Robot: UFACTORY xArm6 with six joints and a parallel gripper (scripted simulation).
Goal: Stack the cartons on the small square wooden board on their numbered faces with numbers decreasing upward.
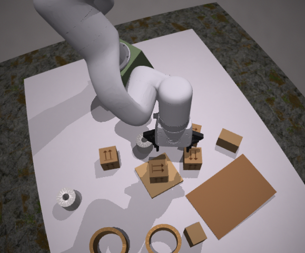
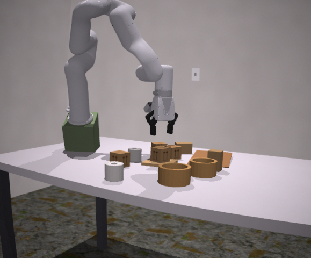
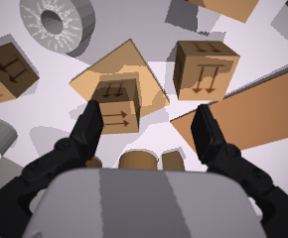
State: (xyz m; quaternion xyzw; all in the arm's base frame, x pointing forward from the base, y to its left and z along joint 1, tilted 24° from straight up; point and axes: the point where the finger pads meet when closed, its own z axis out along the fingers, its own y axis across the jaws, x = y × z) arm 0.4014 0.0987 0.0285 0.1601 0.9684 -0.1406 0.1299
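Right now the carton is 7 cm behind my hand, 10 cm to the left of it and 10 cm below it. The rest, counted from my hand: plain brown box 22 cm to the left, 10 cm below.
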